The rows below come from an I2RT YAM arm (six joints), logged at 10 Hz.
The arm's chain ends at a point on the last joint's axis. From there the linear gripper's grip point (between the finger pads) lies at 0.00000 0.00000 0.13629 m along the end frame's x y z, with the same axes.
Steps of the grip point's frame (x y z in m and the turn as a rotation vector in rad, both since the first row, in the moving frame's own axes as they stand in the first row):
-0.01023 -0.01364 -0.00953 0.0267 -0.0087 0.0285
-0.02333 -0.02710 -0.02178 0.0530 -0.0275 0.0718
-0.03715 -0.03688 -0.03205 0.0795 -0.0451 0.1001
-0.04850 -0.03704 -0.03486 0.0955 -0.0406 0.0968
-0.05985 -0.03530 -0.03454 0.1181 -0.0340 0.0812
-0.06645 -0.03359 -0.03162 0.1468 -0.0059 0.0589
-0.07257 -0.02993 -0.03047 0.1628 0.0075 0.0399
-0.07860 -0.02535 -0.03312 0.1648 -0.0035 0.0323
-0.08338 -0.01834 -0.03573 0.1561 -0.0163 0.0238
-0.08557 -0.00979 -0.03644 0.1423 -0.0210 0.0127
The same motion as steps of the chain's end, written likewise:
-0.00910 -0.00999 -0.00948 0.0267 -0.0087 0.0285
-0.01985 -0.01975 -0.02154 0.0530 -0.0275 0.0718
-0.03156 -0.02577 -0.03148 0.0795 -0.0451 0.1001
-0.04361 -0.02380 -0.03413 0.0955 -0.0406 0.0968
-0.05589 -0.01907 -0.03351 0.1181 -0.0340 0.0812
-0.06624 -0.01364 -0.03015 0.1468 -0.0059 0.0589
-0.07403 -0.00787 -0.02866 0.1628 0.0075 0.0399
-0.07849 -0.00299 -0.03127 0.1648 -0.0035 0.0323
-0.08142 0.00287 -0.03405 0.1561 -0.0163 0.0238
-0.08284 0.00955 -0.03503 0.1423 -0.0210 0.0127

